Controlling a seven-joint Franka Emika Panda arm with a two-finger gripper.
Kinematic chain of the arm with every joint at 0, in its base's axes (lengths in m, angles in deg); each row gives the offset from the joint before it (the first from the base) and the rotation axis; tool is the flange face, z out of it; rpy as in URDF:
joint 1: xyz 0 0 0.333 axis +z
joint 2: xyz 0 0 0 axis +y
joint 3: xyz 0 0 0.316 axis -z
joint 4: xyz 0.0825 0 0 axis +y
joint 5: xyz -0.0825 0 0.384 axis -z
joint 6: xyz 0 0 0 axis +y
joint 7: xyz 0.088 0 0 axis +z
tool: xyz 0 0 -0.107 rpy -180 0 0
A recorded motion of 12 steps. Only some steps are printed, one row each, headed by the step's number.
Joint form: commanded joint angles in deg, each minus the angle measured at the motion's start. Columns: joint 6, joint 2, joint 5, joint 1, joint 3, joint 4, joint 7.
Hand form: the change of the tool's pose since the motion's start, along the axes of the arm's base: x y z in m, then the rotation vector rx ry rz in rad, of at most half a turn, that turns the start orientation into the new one. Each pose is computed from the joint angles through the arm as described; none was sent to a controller.
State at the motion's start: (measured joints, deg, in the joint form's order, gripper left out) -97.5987 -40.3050 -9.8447 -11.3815 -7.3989 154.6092 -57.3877
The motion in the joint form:
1: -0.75 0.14 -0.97 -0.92 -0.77 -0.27 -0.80
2: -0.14 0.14 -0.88 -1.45 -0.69 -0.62 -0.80
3: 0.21 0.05 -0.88 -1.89 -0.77 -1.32 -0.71
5: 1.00 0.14 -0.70 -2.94 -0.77 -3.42 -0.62
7: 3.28 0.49 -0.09 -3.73 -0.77 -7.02 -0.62
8: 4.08 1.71 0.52 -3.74 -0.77 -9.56 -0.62
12: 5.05 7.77 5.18 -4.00 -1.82 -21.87 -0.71
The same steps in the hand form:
1: 0.0032 0.0002 0.0017 0.0008 -0.0138 -0.0267
2: 0.0031 -0.0027 0.0038 0.0014 -0.0094 -0.0350
3: 0.0047 -0.0042 0.0093 0.0004 -0.0171 -0.0385
5: 0.0101 -0.0092 0.0242 -0.0034 -0.0381 -0.0496
7: 0.0168 -0.0126 0.0480 -0.0124 -0.0536 -0.0509
8: 0.0249 -0.0133 0.0604 -0.0203 -0.0615 -0.0428
12: 0.0689 -0.0160 0.1208 -0.1054 -0.1411 0.0065

